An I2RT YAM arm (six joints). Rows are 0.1 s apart.
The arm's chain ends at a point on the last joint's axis. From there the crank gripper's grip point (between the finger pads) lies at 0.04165 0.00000 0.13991 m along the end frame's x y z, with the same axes.
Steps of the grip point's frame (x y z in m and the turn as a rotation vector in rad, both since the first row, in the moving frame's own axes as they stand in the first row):
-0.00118 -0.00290 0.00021 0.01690 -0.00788 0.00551
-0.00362 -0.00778 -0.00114 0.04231 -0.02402 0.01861
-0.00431 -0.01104 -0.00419 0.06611 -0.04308 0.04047
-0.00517 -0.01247 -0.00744 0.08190 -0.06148 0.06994
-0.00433 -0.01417 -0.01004 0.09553 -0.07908 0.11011
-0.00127 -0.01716 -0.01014 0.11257 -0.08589 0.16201
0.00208 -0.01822 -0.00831 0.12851 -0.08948 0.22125
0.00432 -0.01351 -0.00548 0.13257 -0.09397 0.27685
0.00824 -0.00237 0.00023 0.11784 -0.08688 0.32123
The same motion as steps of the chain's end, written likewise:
-0.00008 -0.00076 -0.00010 0.01690 -0.00788 0.00551
-0.00030 -0.00259 -0.00199 0.04231 -0.02402 0.01861
0.00160 -0.00330 -0.00560 0.06611 -0.04308 0.04047
0.00319 -0.00354 -0.00938 0.08190 -0.06148 0.06994
0.00633 -0.00467 -0.01246 0.09553 -0.07908 0.11011
0.01008 -0.00706 -0.01267 0.11257 -0.08589 0.16201
0.01365 -0.00795 -0.01087 0.12851 -0.08948 0.22125
0.01646 -0.00455 -0.00825 0.13257 -0.09397 0.27685
0.01981 0.00282 -0.00261 0.11784 -0.08688 0.32123

